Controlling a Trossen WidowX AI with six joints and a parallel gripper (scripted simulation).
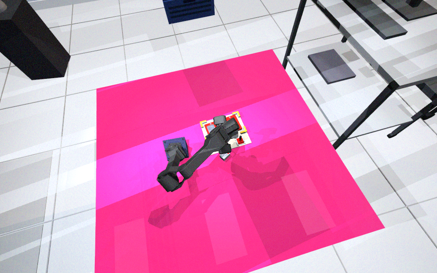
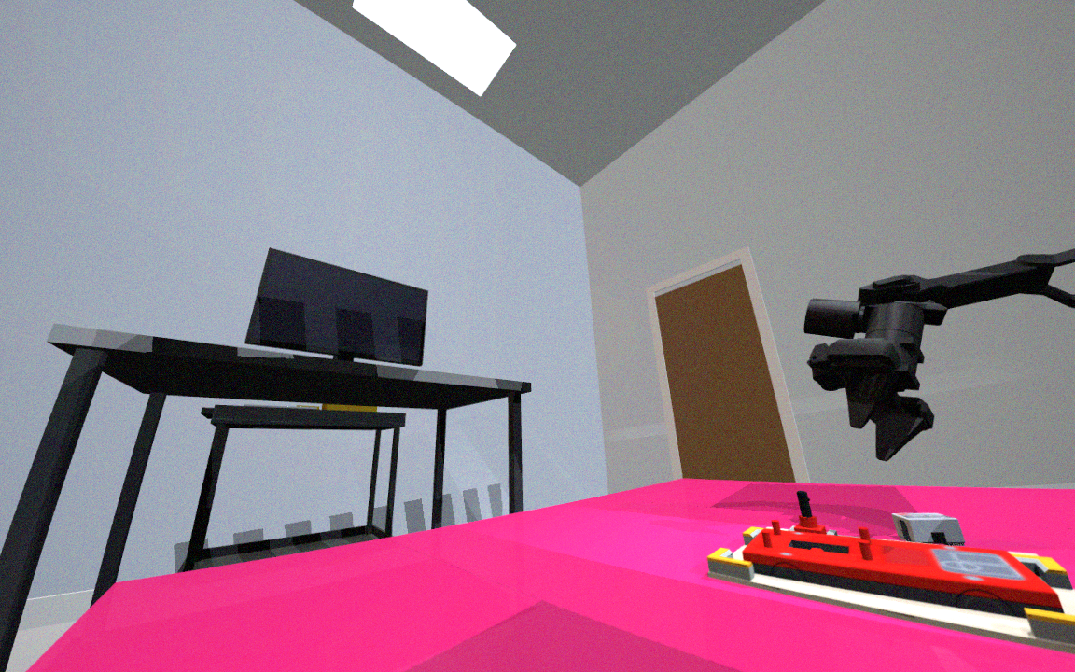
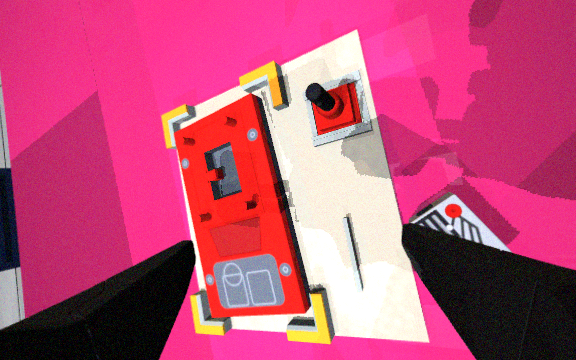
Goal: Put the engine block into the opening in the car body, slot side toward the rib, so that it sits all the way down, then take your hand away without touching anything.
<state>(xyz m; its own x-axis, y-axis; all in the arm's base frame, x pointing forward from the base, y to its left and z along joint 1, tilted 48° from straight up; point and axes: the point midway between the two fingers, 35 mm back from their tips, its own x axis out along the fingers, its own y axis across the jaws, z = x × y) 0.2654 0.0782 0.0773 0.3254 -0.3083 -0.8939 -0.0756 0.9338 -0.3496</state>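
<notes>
Now: gripper tip 2 cm past the grey engine block, 7 cm to the left of it and 11 cm above it.
</notes>
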